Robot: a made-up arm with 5 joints.
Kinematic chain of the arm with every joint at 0, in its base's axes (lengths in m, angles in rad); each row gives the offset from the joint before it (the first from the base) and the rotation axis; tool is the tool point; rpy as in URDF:
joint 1: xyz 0 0 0.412 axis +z
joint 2: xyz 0 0 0 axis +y
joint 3: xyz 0.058 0 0.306 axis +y
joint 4: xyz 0.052 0 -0.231 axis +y
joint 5: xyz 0.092 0 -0.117 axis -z
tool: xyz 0 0 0 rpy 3.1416 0 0
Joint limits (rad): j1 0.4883..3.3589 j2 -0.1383..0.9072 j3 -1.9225..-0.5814 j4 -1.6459..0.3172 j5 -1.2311..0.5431
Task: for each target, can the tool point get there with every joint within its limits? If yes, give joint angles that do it. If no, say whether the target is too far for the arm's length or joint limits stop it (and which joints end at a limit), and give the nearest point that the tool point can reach.
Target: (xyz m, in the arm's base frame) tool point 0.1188 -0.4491 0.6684
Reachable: no: joint limits stop it (at a limit: joint 1, joint 2, joint 3, joint 4) | nearest point -0.2177 -0.0481 0.7316 | short by 0.527 m
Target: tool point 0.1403 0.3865 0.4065
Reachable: yes | joints 1.2227 0.3281 -0.6993 0.0350 -0.7042
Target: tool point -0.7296 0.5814 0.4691
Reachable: no: too far | nearest point -0.5078 0.4046 0.4744 | short by 0.284 m
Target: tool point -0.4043 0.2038 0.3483
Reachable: yes | joints 2.6747 0.5538 -0.8957 0.1143 -0.7305
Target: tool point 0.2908 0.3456 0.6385
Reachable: yes | joints 0.8714 0.5935 -1.3203 -1.4756 0.0809
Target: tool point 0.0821 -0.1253 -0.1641
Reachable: no: joint limits stop it (at a limit: joint 1, joint 2, joint 3, joint 4) | nearest point 0.2257 0.1199 0.1705 | short by 0.439 m
